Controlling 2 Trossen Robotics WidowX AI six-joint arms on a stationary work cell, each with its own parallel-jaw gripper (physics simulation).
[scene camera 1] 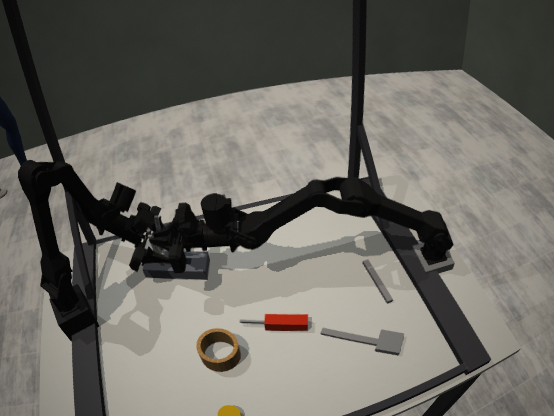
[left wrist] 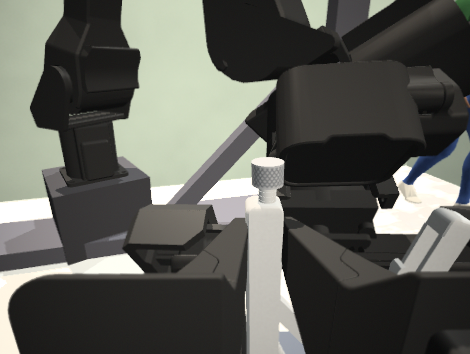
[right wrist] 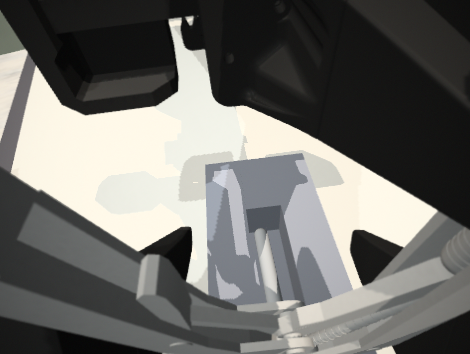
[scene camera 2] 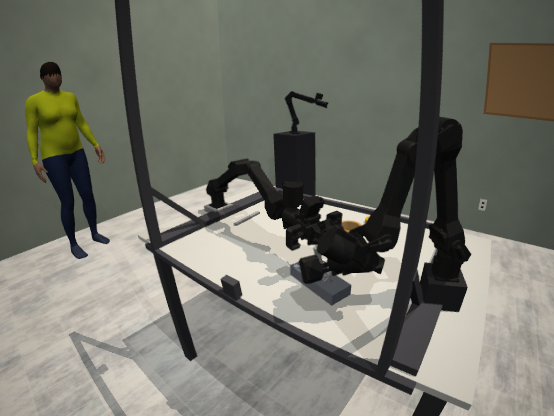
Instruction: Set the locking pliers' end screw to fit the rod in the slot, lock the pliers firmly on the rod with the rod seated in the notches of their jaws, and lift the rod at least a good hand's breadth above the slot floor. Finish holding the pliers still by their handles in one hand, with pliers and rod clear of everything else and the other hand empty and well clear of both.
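Where they show: left gripper, fingertip midpoint: (scene camera 1: 149,238) (left wrist: 262,228); right gripper, fingertip midpoint: (right wrist: 271,238) (scene camera 2: 317,263); left arm's base, link origin: (scene camera 1: 433,254) (scene camera 2: 218,205); right arm's base, link origin: (scene camera 1: 67,304) (left wrist: 93,173) (scene camera 2: 445,274).
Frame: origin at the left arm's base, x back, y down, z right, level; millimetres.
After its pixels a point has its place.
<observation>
The silver pliers (scene camera 1: 157,245) (right wrist: 350,295) {x -721, y -80, z 146 mm} stand over the grey slotted block (scene camera 1: 197,268) {x -627, y -7, z 108 mm} (scene camera 2: 336,291) {x -768, y -7, z 179 mm} (right wrist: 250,185) {x -623, y -7, z 138 mm}, handles spread wide. My left gripper (left wrist: 262,228) {x -731, y -118, z 130 mm} is shut on the pliers' screw-side handle, just below the knurled end screw (left wrist: 267,172) {x -722, y -144, z 129 mm}. The lever handle (left wrist: 442,240) {x -708, y -120, z 190 mm} stands apart to the right in the left wrist view. The pale rod (right wrist: 267,260) {x -667, y 12, z 143 mm} lies in the slot and passes beneath the pliers. My right gripper (right wrist: 271,238) {x -682, y -43, z 148 mm} is partly open, its fingertips apart beyond the spread handles. The pliers' jaws are hidden in the right wrist view.
A tape-like ring (scene camera 1: 201,352) {x -644, y -23, z -160 mm}, a red-handled tool (scene camera 1: 286,322) {x -439, y -3, z -101 mm}, a grey spatula-shaped tool (scene camera 1: 390,342) {x -215, y 13, z -218 mm}, a grey bar (scene camera 1: 377,281) {x -185, y 17, z -27 mm} and a yellow object (scene camera 1: 229,411) {x -608, y 8, z -309 mm} lie on the table. The two wrists are very close together over the block. Frame posts (scene camera 1: 358,90) {x -126, y -326, z 354 mm} stand around the table.
</observation>
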